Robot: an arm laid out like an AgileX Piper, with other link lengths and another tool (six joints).
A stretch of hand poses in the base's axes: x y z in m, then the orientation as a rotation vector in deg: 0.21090, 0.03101, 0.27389, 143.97, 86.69, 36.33; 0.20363, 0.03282, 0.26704, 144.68, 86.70, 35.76; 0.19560, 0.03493, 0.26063, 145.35, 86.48, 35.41; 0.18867, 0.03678, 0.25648, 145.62, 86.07, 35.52; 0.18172, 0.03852, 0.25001, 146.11, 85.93, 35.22; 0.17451, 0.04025, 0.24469, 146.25, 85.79, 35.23; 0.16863, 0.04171, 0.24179, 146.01, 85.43, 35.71; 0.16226, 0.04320, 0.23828, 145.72, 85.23, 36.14; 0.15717, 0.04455, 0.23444, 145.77, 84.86, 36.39; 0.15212, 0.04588, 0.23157, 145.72, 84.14, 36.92; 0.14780, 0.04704, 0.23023, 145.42, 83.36, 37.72; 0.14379, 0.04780, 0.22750, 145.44, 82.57, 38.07; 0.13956, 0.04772, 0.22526, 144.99, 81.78, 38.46; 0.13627, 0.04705, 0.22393, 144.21, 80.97, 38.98; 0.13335, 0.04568, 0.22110, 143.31, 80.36, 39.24; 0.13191, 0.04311, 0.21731, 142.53, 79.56, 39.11; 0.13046, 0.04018, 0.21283, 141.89, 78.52, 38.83; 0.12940, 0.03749, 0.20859, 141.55, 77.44, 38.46
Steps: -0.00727, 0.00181, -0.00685, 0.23, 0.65, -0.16; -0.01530, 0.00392, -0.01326, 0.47, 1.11, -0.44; -0.02223, 0.00577, -0.01741, 0.62, 1.08, -0.75; -0.02918, 0.00751, -0.02388, 0.79, 1.45, -0.94; -0.03639, 0.00924, -0.02920, 0.86, 1.48, -1.06; -0.04227, 0.01070, -0.03210, 0.83, 1.03, -1.21; -0.04864, 0.01219, -0.03561, 0.78, 0.62, -1.26; -0.05373, 0.01354, -0.03945, 0.85, 0.43, -1.49; -0.05878, 0.01487, -0.04232, 0.90, -0.04, -1.90; -0.06310, 0.01603, -0.04366, 0.90, -0.79, -2.30; -0.06711, 0.01679, -0.04639, 0.90, -1.15, -2.79; -0.07134, 0.01671, -0.04863, 0.59, -1.80, -3.20; -0.07463, 0.01604, -0.04996, 0.11, -2.69, -3.57; -0.07755, 0.01467, -0.05279, -0.55, -3.48, -3.82; -0.07899, 0.01210, -0.05658, -1.36, -4.09, -4.24; -0.08044, 0.00917, -0.06106, -2.20, -4.61, -4.87; -0.08150, 0.00648, -0.06530, -2.88, -4.93, -5.58
